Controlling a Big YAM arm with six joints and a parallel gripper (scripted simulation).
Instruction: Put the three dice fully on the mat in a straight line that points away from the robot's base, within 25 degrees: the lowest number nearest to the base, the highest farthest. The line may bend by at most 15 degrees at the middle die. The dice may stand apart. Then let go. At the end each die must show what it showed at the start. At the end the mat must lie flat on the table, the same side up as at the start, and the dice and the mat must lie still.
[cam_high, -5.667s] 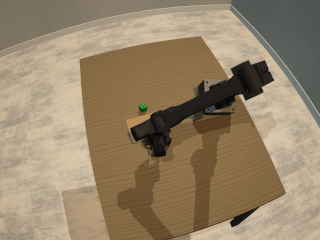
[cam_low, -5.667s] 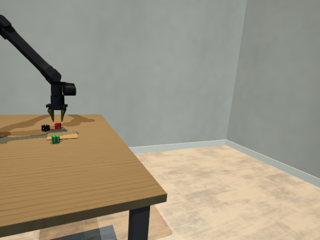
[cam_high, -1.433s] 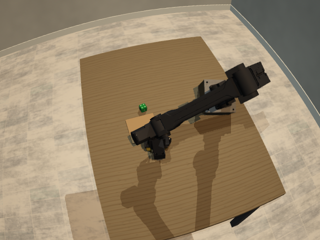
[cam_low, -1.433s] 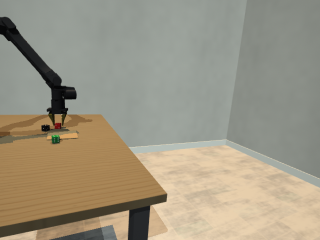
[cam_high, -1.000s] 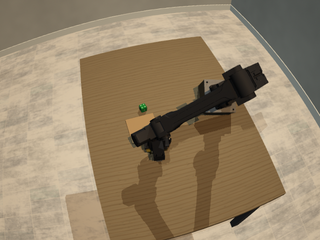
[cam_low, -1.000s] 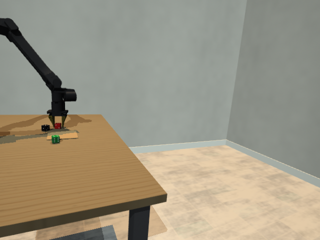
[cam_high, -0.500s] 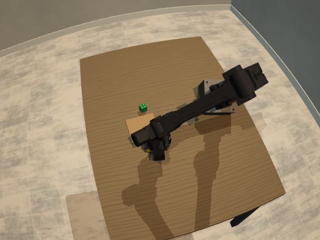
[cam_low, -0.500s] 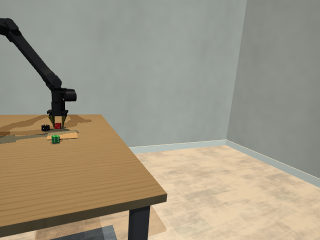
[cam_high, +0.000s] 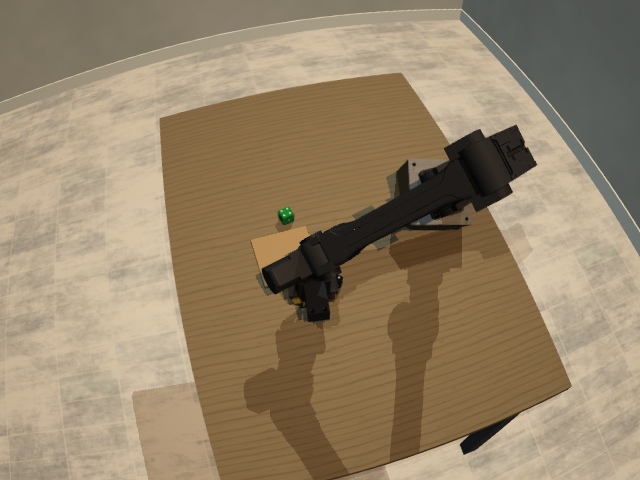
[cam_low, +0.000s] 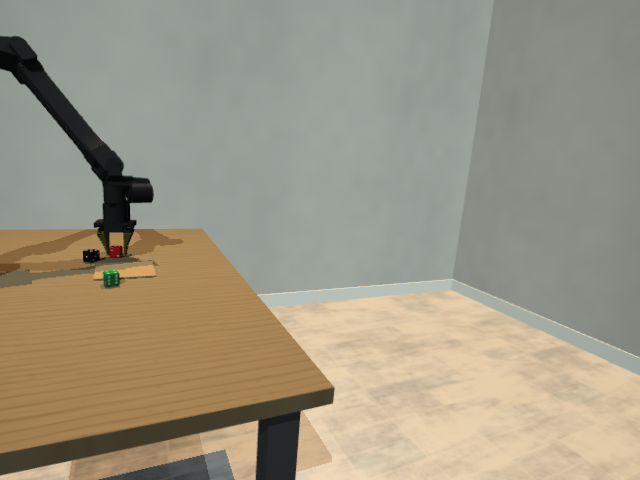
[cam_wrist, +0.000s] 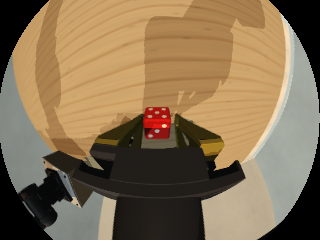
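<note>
Right now my hand is right at the red die. Also, from my hand: black die 6 cm behind, 4 cm to the right; tan mat 15 cm to the right, 3 cm ahead, 1 cm below; green die 25 cm to the right, 1 cm ahead.
</note>
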